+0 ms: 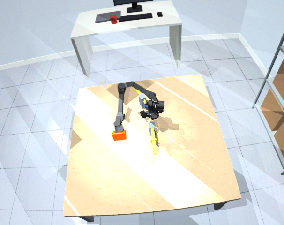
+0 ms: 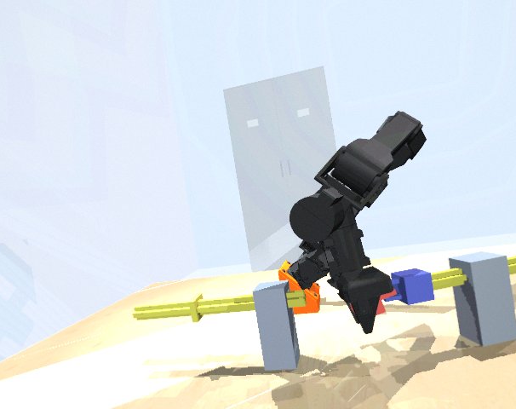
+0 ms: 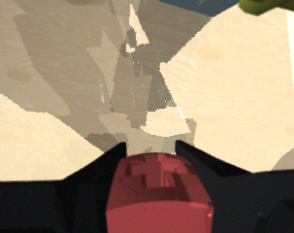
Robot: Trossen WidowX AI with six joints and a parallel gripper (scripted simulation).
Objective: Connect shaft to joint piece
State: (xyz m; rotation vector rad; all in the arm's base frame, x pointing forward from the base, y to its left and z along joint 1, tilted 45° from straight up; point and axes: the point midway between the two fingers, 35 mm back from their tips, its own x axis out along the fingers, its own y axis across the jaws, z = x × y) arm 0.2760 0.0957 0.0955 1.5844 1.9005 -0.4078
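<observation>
Now: the red joint piece 10 mm to the left of my gripper tip and 40 mm above it.
</observation>
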